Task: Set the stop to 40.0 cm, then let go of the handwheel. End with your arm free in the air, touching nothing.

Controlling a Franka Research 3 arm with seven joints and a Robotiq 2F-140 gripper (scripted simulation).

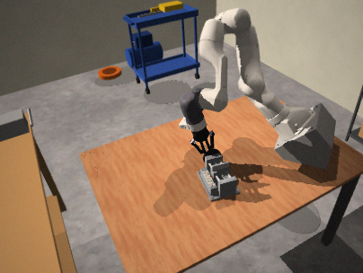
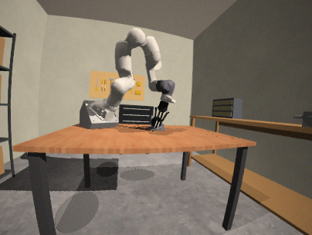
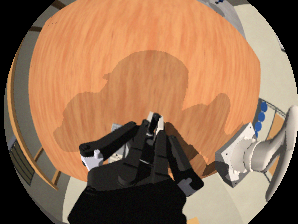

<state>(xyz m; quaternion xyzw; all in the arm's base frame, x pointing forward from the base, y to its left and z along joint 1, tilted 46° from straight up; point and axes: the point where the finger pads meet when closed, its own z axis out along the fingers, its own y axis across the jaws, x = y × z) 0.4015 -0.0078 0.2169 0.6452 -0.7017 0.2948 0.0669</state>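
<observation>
My gripper is now 2 cm to the right of the handwheel and 1 cm above it.
</observation>
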